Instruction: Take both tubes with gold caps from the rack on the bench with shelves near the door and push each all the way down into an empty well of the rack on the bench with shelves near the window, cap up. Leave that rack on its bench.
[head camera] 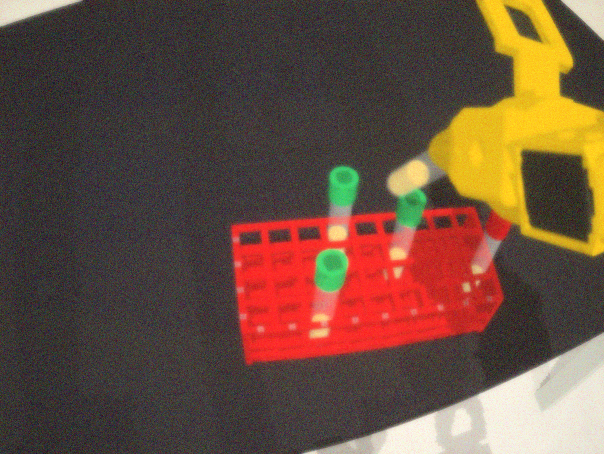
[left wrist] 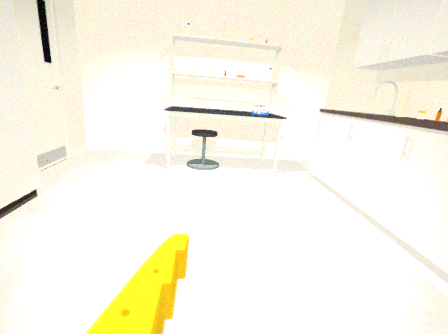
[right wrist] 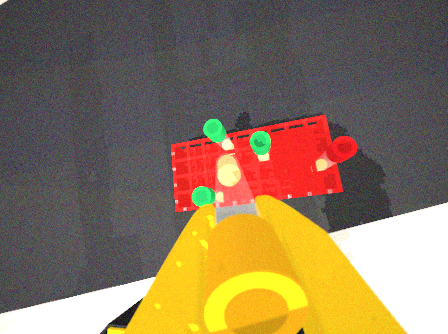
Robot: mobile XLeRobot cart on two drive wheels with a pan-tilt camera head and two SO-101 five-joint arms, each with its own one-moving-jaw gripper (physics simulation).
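Places are measured from the left arm's base along level axes (x ahead, y left, z up), in centimetres.
Pixels of known places: left hand, its tool point: (left wrist: 187, 250); right hand, its tool point: (head camera: 441, 151) (right wrist: 215, 215).
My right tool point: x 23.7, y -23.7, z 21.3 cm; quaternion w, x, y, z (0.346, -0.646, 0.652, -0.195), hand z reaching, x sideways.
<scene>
Ahead of a thing's pixels: the offset from my right tool point to its top centre. Level surfaces: height alone.
My right gripper (head camera: 442, 150) (right wrist: 235, 207) is shut on a gold-capped tube {dx +0.9, dy -0.4, dz +3.6 cm} (head camera: 410, 177) (right wrist: 229, 172). The cap lies between the jaws, and the clear body with its pale yellow lower end sticks out past the tips. In the head view the tube slants down to the left, above the back edge of the red rack {dx +4.8, dy +0.3, dz -16.9 cm} (head camera: 285, 352) (right wrist: 300, 170). In the right wrist view its end is drawn over the rack's left half, among the green caps. It stands clear of the wells. My left gripper (left wrist: 182, 240) shows one notched jaw and is fully open, empty, over the floor.
Three green-capped tubes {dx +7.8, dy +2.8, dz -10.6 cm} (head camera: 343, 187) {dx +5.9, dy -1.7, dz -10.6 cm} (head camera: 411, 207) {dx +1.2, dy +4.3, dz -10.6 cm} (head camera: 331, 270) and a red-capped tube {dx +4.4, dy -8.4, dz -10.6 cm} (head camera: 497, 225) (right wrist: 341, 149) stand in the red rack on the black bench top {dz -22.6 cm} (head camera: 125, 150). Far off in the left wrist view, a blue rack (left wrist: 260, 112) stands on a shelved bench behind a stool (left wrist: 204, 133).
</scene>
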